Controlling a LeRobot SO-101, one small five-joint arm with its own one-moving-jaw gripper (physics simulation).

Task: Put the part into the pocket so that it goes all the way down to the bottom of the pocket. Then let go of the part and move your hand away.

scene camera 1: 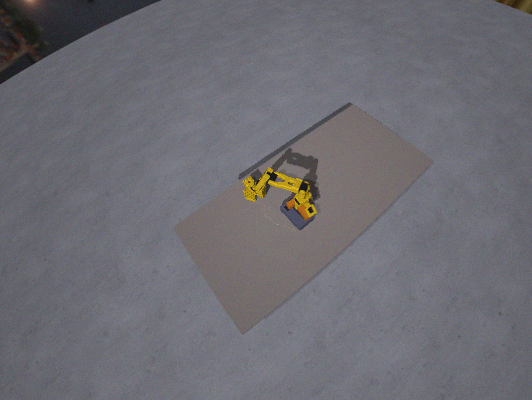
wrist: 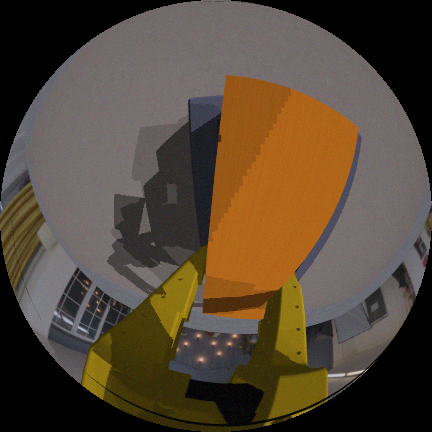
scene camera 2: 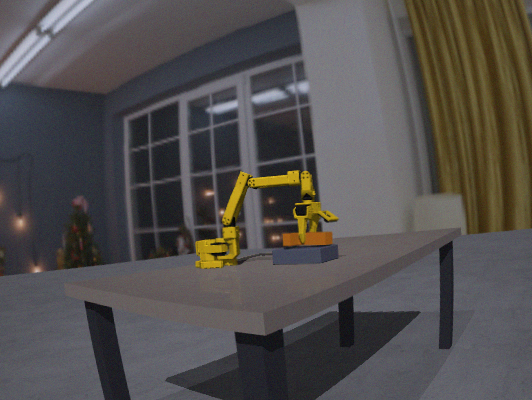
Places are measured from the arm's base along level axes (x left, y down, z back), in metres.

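Where they show: hand, tool point: (scene camera 1: 302, 205) (wrist: 212, 254) (scene camera 2: 311, 239); arm's base, link origin: (scene camera 1: 256, 195) (scene camera 2: 222, 266).
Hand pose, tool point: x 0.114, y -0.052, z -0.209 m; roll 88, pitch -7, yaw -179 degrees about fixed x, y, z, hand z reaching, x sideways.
Each offset is from my tool point to the top centre of the thing. Level surfaces: height alone.
The part is an orange block @(dy -0.022, dx -0.031, dz -0.008 m) (scene camera 1: 303, 212) (scene camera 2: 320, 239) (wrist: 280, 180). The slate-blue pocket block @(dy +0.016, dx -0.034, dz -0.001 m) (scene camera 1: 295, 218) (scene camera 2: 299, 257) (wrist: 205, 107) stands on the table. My gripper (scene camera 1: 302, 204) (scene camera 2: 303, 241) (wrist: 248, 270) is shut on the orange part, with its jaws on two sides of it. In scene camera 2 the part is over the pocket block, with its full side face above the block's top; a thin dark line shows between them. In the wrist view the part covers most of the block, whose edges show on the left and right. The pocket's opening and bottom are hidden under the part.
The table @(dy +0.052 m) (scene camera 1: 240, 250) (scene camera 2: 200, 292) carries the arm's base (scene camera 1: 250, 190) (scene camera 2: 215, 254) and the pocket block. The arm's shadow falls on the table beside the block. Windows and a yellow curtain (scene camera 2: 465, 115) are in the background.
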